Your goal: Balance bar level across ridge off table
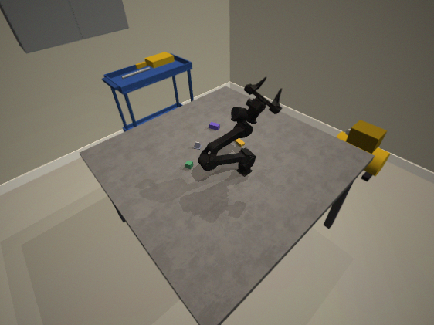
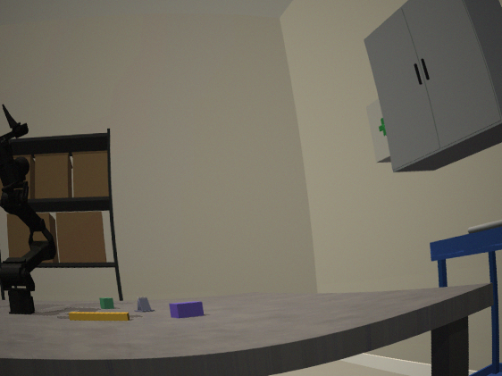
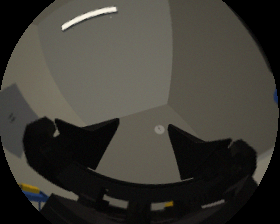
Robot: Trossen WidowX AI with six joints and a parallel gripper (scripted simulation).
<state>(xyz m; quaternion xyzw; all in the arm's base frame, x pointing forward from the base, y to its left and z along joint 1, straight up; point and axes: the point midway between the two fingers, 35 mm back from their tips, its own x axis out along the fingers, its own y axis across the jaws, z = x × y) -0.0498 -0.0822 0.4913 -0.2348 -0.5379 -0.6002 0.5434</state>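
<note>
My gripper tip is now 510 mm above the yellow bar, 290 mm short of it and 70 mm to the left of it. From my gripper tip the other things lie so: purple block 500 mm below, 490 mm ahead, 60 mm to the right; then green cube 500 mm below, 310 mm ahead, 300 mm to the left.
</note>
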